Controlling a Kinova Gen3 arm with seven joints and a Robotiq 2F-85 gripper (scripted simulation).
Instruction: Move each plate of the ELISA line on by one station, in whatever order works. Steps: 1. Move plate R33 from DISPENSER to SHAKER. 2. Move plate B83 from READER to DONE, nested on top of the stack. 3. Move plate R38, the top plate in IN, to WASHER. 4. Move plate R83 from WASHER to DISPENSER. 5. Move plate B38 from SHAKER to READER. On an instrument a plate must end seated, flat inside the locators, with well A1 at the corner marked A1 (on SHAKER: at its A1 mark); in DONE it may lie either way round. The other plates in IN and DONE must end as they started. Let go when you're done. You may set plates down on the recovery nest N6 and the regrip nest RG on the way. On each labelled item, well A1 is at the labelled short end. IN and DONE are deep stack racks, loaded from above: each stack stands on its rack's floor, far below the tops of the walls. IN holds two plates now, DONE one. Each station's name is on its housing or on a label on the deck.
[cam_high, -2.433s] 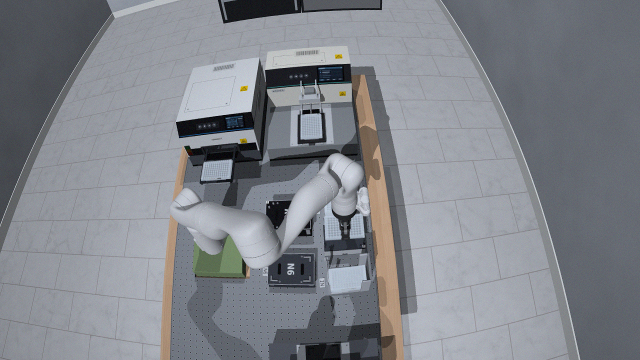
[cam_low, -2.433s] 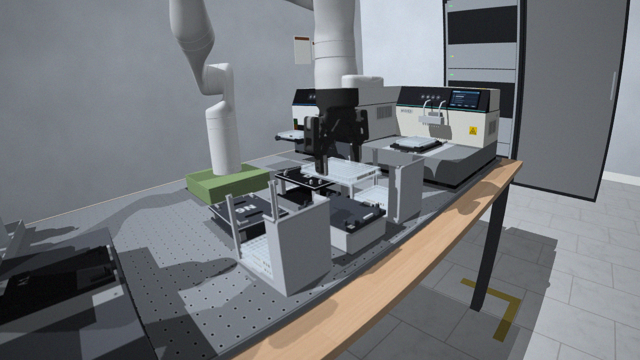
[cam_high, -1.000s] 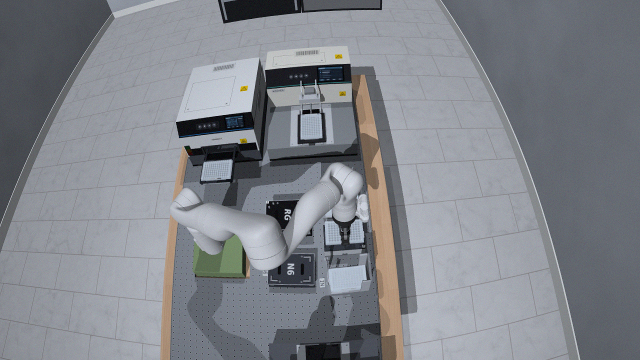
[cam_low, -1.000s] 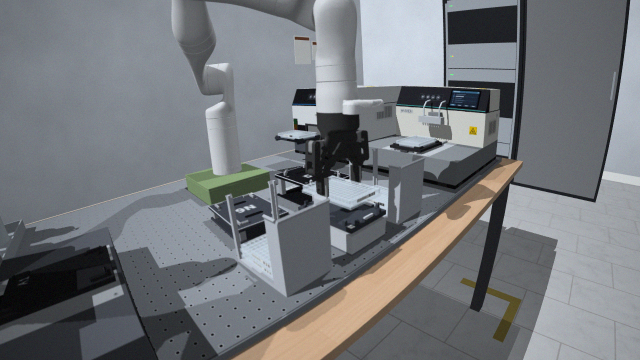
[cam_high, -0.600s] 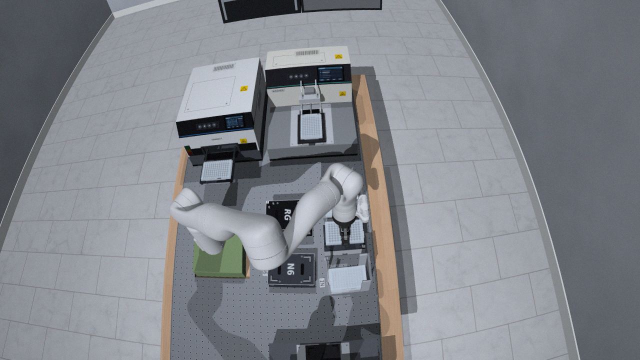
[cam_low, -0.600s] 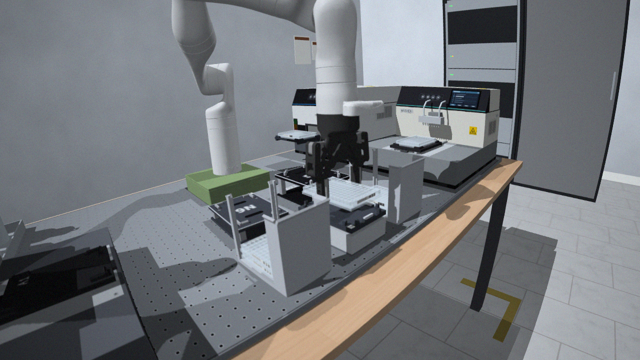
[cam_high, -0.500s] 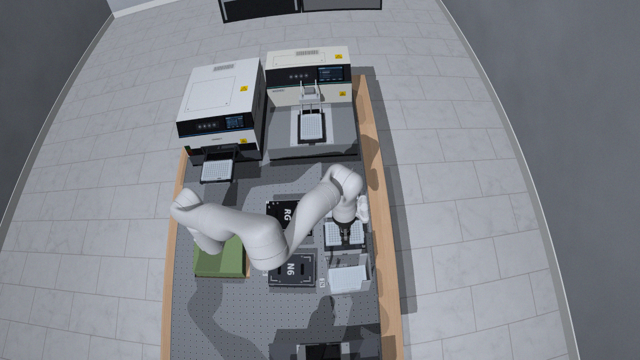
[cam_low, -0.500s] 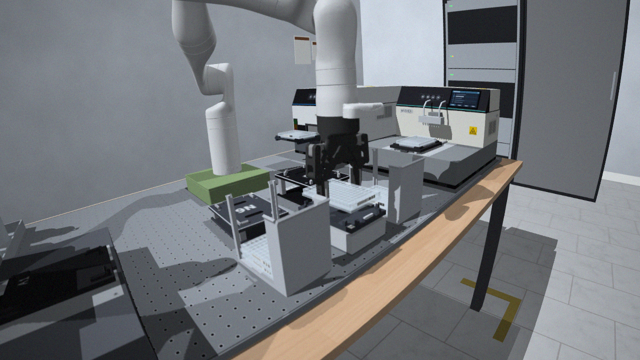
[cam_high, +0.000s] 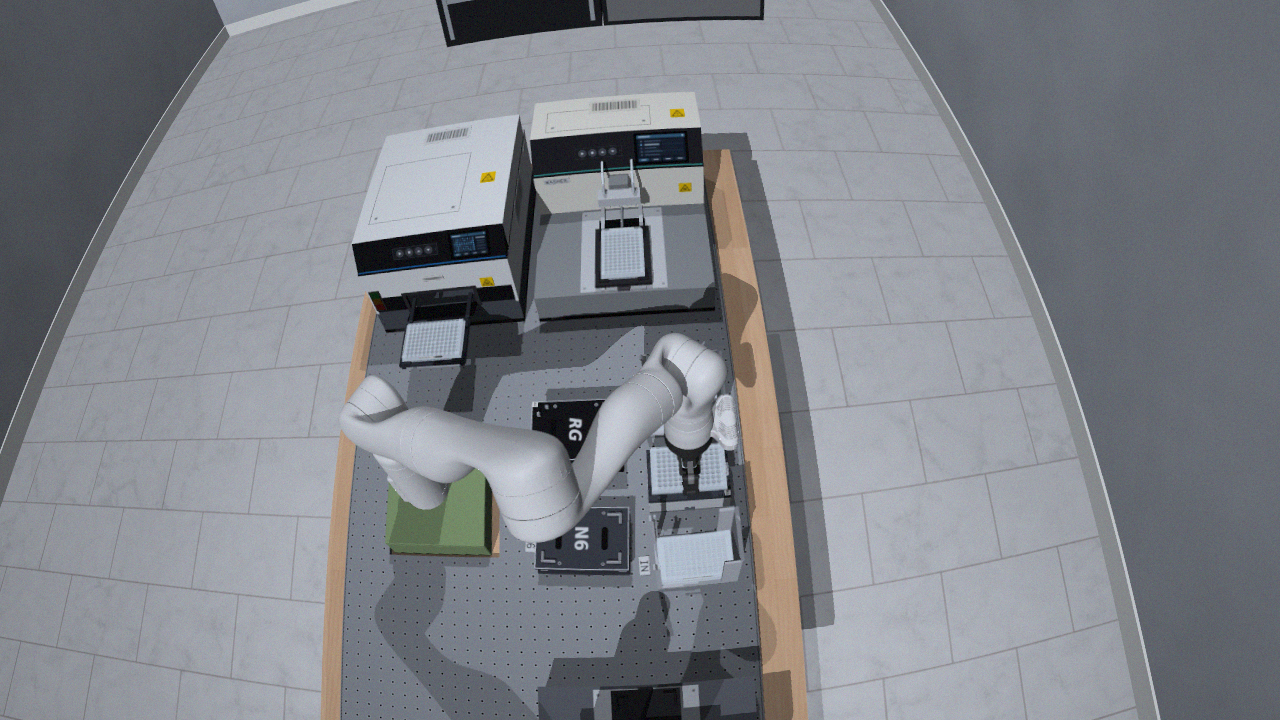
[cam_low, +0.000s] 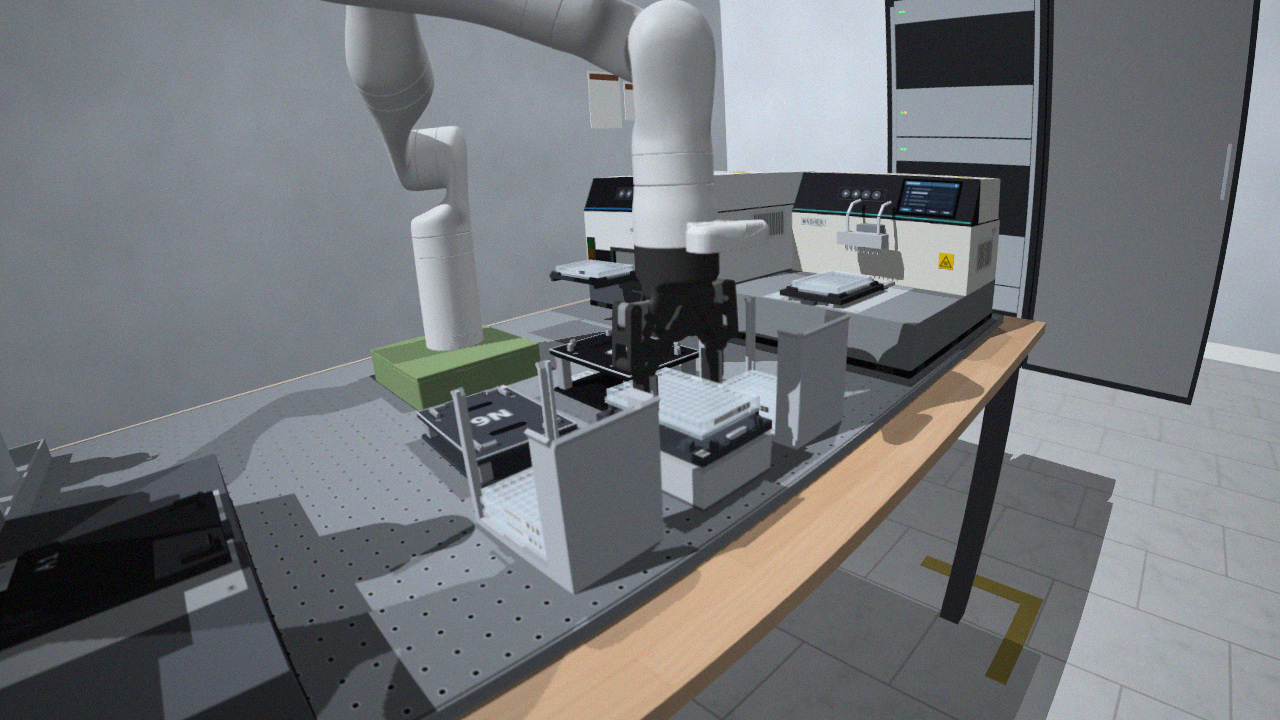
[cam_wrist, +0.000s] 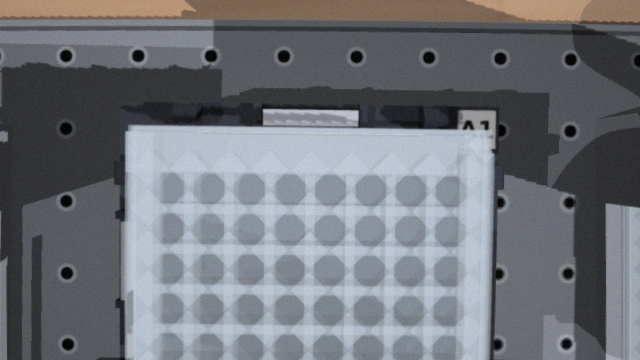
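The plate R33 lies 1 cm below my hand. From my hand the other things lie so: RG nest (20 cm behind, 9 cm to the left, 3 cm below); plate R38 (15 cm to the right, 6 cm below, 1 cm ahead); plate B83 (15 cm to the left, 6 cm below).
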